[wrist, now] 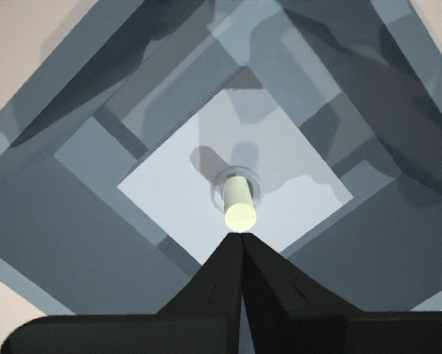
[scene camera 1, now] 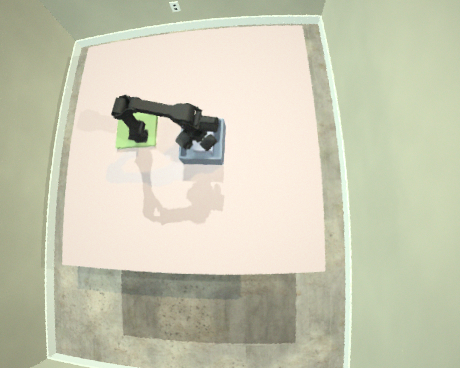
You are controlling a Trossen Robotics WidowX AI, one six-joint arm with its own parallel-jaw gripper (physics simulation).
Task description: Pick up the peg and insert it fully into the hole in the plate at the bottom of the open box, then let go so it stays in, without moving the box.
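Frame: origin at the arm's base, x ahead, y left, z up, level; centimetres.
Where they show: gripper, fingertip midpoint: [wrist: 239, 244] [scene camera 1: 200, 137]; arm's base, link origin: [scene camera 1: 141, 136].
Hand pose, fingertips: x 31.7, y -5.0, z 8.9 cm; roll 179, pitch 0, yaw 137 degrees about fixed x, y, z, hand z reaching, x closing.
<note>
Each offset is from my fingertips to the top centre of the thing. Level surfaces: height alone.
The pale yellow-green peg @(dx +0.0, dy +0.4, dz -2.6 cm) [wrist: 239, 202] stands in the ringed hole of the white plate @(dx -0.1, dy +0.4, dz -5.3 cm) [wrist: 165, 200] in the wrist view, a length of it sticking up above the plate. How deep it sits is hidden. The plate lies at the bottom of the open blue-grey box @(dx -0.1, dy +0.4, dz -1.6 cm) [scene camera 1: 202, 161] [wrist: 45, 215]. My gripper [wrist: 239, 244] is shut and empty, its fingertips together, over the box and close to the peg's top end in the wrist view. Whether the tips touch the peg cannot be told. In the scene view the gripper hides the peg and part of the plate.
The black arm reaches from its base on a green square [scene camera 1: 150, 125] left of the box. The box walls rise around the plate and the gripper. The pink mat @(dz -11.4 cm) [scene camera 1: 260, 210] lies under the box and the green square, and the arm's shadow falls on it.
</note>
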